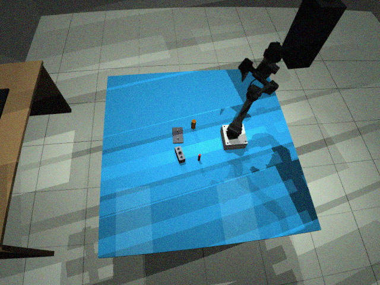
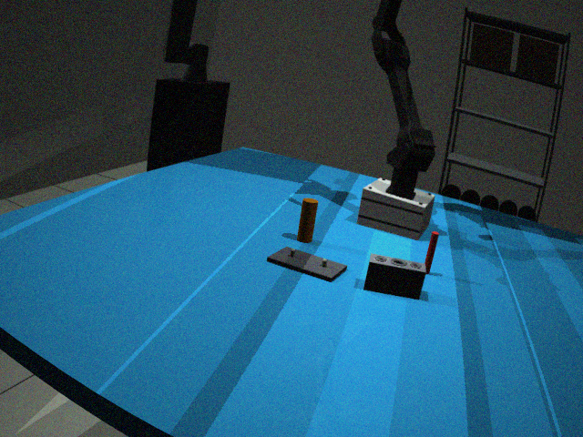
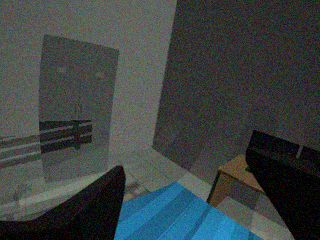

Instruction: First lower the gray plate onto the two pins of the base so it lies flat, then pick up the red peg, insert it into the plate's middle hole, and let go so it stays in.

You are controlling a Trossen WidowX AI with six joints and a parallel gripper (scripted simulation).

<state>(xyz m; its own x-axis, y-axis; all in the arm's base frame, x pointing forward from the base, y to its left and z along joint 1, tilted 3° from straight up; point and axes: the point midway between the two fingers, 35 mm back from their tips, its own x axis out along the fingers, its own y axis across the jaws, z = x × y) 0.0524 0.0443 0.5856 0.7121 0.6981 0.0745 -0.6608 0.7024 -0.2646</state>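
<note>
The gray plate lies 630 mm below my gripper tip, 280 mm ahead of it and 40 mm to the right of it. The rest, counted from my gripper tip: red peg 620 mm below, 160 mm ahead, 10 mm to the left; then orange cylinder 620 mm below, 240 mm to the right, 150 mm ahead; then dark base 660 mm below, 270 mm ahead, 200 mm to the right.
</note>
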